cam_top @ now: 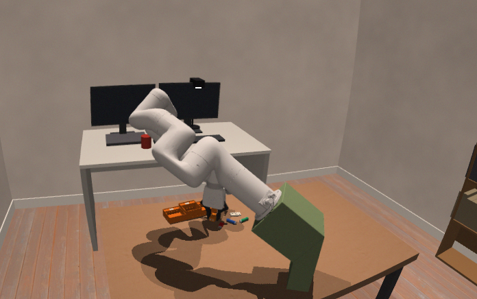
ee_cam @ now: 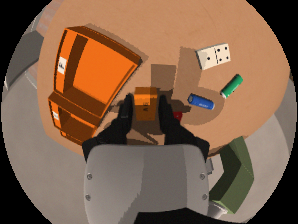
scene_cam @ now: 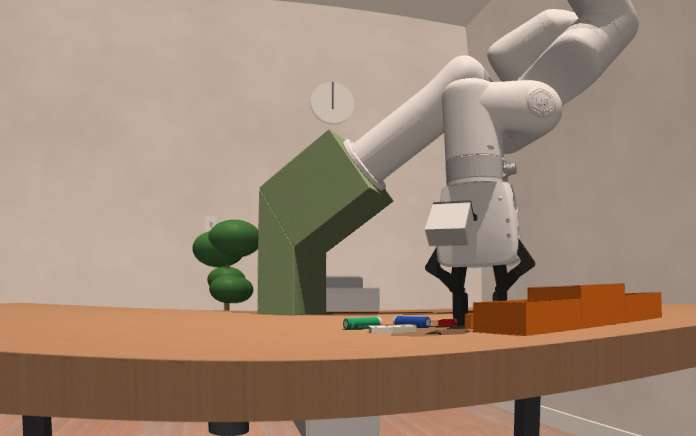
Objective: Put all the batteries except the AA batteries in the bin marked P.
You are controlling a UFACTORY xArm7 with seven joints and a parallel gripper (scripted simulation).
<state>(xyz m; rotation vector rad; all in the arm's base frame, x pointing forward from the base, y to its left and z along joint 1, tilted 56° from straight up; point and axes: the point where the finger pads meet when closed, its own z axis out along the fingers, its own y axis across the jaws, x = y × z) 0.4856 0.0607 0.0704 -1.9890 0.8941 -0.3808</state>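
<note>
Now: hand 1 cm past the orange block-shaped battery and 1 cm above it. Round my hand: blue battery (4 cm behind, 8 cm to the right, 2 cm below); small red battery (7 cm behind, 2 cm to the right, 2 cm below); flat white piece (2 cm ahead, 12 cm to the right, 2 cm below).
</note>
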